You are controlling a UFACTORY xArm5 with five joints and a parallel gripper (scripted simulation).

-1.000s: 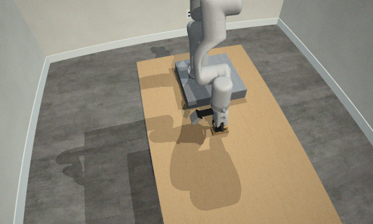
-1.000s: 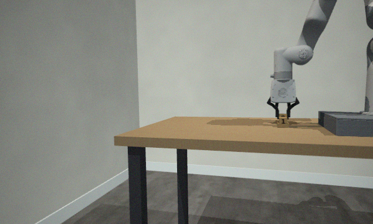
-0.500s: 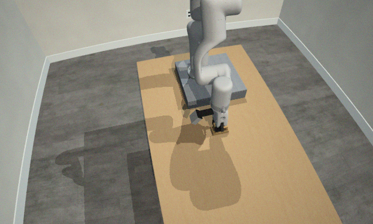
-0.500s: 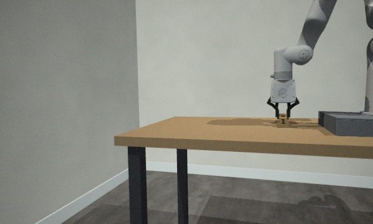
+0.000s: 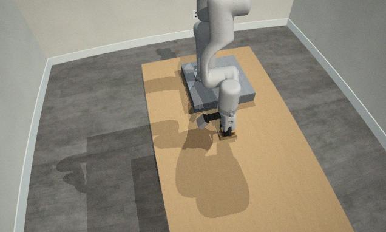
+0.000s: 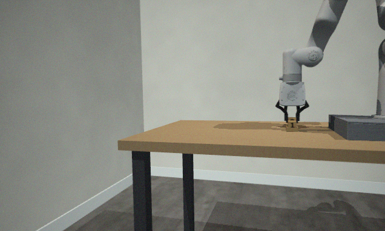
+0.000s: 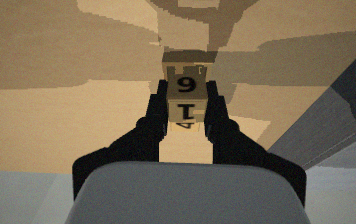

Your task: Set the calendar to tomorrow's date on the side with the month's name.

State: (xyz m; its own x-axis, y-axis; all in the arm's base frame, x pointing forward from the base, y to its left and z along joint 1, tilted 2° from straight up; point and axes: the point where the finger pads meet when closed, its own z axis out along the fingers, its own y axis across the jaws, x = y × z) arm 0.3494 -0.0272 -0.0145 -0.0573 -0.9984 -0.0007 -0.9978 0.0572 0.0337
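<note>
The wooden cube is 1 cm below my hand. Also, from my hand: wooden tray 4 cm below, 2 cm to the left.
</note>
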